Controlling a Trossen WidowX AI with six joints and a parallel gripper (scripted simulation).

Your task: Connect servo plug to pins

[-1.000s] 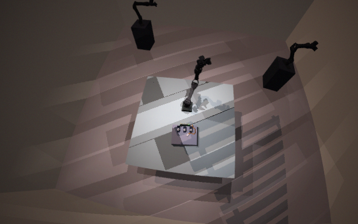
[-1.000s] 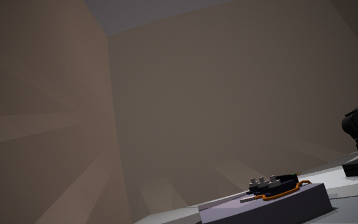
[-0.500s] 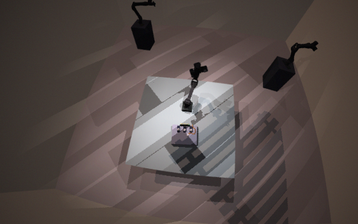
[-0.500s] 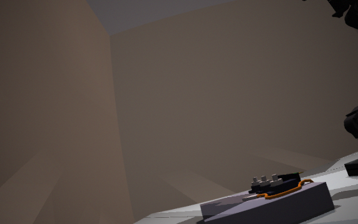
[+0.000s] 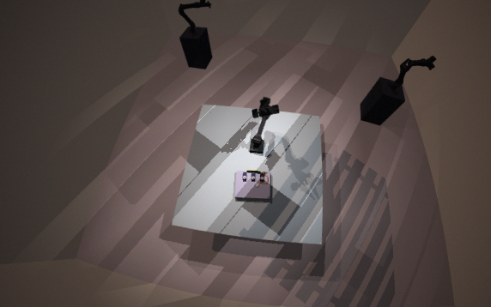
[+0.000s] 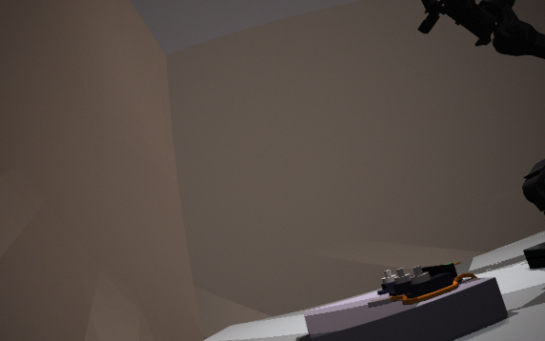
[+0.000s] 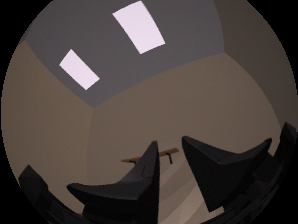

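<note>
Right now the holder is 640 mm below my gripper tip and 370 mm ahead of it.
</note>
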